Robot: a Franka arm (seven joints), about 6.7 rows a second.
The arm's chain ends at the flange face. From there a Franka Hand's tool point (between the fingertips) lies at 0.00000 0.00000 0.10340 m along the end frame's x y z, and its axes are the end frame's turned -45 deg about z.
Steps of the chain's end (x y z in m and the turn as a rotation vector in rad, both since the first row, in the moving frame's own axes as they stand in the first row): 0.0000, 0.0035, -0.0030, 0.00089, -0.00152, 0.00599; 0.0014, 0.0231, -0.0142, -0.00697, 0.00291, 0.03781; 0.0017, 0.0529, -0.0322, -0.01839, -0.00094, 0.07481; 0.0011, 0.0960, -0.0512, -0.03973, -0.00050, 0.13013; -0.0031, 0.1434, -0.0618, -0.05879, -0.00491, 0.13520
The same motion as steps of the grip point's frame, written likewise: -0.0025, 0.0023, -0.0030, 0.00170, -0.00045, 0.00599; -0.0157, 0.0180, -0.0142, -0.00699, -0.00287, 0.03781; -0.0377, 0.0398, -0.0322, -0.01234, -0.01367, 0.07481; -0.0702, 0.0713, -0.0513, -0.02774, -0.02845, 0.13013; -0.1085, 0.1028, -0.0620, -0.03810, -0.04504, 0.13520
